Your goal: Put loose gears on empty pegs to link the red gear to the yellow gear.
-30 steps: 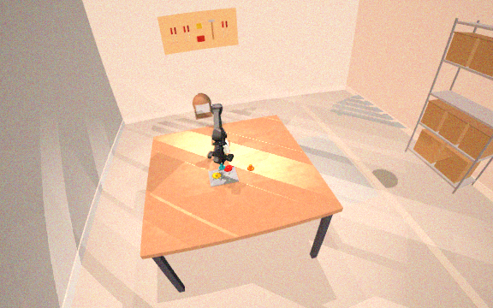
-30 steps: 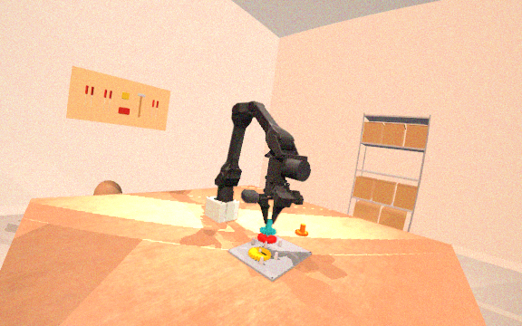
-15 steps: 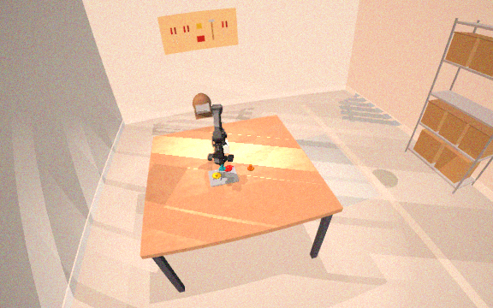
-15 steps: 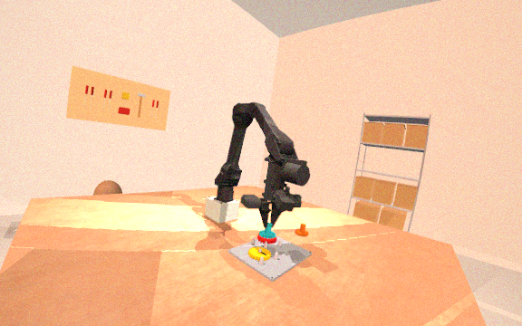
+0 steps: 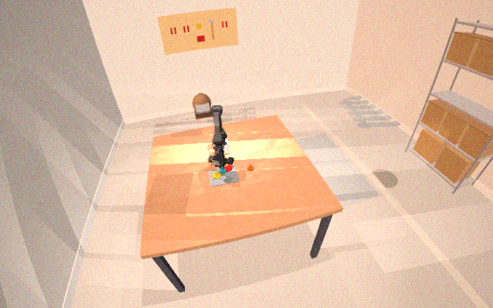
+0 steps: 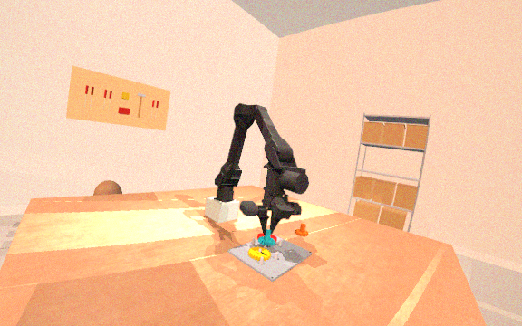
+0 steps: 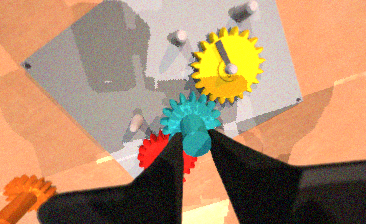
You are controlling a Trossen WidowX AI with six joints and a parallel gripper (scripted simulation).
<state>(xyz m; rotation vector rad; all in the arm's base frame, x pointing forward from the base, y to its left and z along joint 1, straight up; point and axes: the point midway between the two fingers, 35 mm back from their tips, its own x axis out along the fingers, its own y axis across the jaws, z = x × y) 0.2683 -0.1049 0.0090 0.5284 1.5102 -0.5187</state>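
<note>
The red gear lies 5 cm to the left of my gripper tip, 4 cm below it and 2 cm behind it. Also, from my gripper tip: orange gear 21 cm to the left, 5 cm ahead, 4 cm below; then yellow gear 6 cm to the right, 4 cm below, 1 cm ahead.
</note>
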